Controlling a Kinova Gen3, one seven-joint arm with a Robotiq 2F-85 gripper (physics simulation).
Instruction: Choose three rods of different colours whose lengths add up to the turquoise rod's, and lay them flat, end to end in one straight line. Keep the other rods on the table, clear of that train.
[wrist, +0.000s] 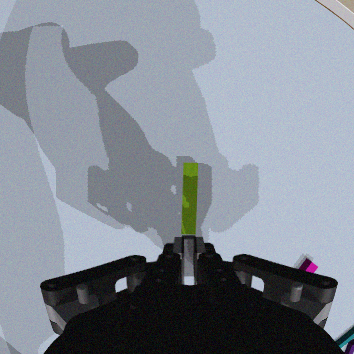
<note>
In view: my gripper (188, 248) and a lime green rod (189, 184).
</note>
